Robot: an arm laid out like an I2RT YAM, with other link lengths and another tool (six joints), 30 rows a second.
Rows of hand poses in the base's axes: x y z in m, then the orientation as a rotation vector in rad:
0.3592 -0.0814 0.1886 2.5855 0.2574 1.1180
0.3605 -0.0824 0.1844 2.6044 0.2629 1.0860
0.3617 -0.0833 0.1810 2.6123 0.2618 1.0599
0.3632 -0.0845 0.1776 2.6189 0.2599 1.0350
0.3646 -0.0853 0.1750 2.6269 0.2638 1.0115
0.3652 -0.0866 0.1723 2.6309 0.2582 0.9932
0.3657 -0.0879 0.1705 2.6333 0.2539 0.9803
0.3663 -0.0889 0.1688 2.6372 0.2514 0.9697
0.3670 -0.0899 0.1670 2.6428 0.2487 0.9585
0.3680 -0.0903 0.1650 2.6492 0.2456 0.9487
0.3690 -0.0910 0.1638 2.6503 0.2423 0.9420
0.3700 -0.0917 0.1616 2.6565 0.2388 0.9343
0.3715 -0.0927 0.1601 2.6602 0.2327 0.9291
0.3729 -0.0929 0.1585 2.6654 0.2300 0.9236
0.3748 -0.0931 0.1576 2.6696 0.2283 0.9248
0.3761 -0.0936 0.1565 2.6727 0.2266 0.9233
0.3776 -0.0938 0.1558 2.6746 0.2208 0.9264
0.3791 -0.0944 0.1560 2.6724 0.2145 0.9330
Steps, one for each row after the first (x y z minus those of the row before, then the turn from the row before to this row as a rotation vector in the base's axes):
0.0013 -0.0010 -0.0042 0.0029 0.0263 0.0007
0.0012 -0.0009 -0.0034 -0.0028 0.0183 -0.0049
0.0015 -0.0012 -0.0034 -0.0031 0.0171 -0.0054
0.0014 -0.0008 -0.0026 -0.0022 0.0174 -0.0008
0.0006 -0.0013 -0.0027 -0.0021 0.0118 -0.0069
0.0005 -0.0013 -0.0018 -0.0017 0.0082 -0.0052
0.0006 -0.0010 -0.0017 0.0002 0.0075 -0.0031
0.0007 -0.0010 -0.0018 0.0016 0.0084 -0.0030
0.0010 -0.0004 -0.0020 0.0029 0.0077 -0.0028
0.0010 -0.0007 -0.0012 -0.0008 0.0041 -0.0034
0.0010 -0.0007 -0.0022 0.0035 0.0063 -0.0026
0.0015 -0.0010 -0.0015 0.0025 0.0036 -0.0044
0.0014 -0.0002 -0.0016 0.0033 0.0047 -0.0018
0.0019 -0.0002 -0.0009 0.0044 0.0003 0.0000
0.0013 -0.0005 -0.0011 0.0026 0.0017 -0.0008
0.0015 -0.0002 -0.0007 0.0036 -0.0020 -0.0029
0.0015 -0.0006 0.0002 0.0012 -0.0055 -0.0034

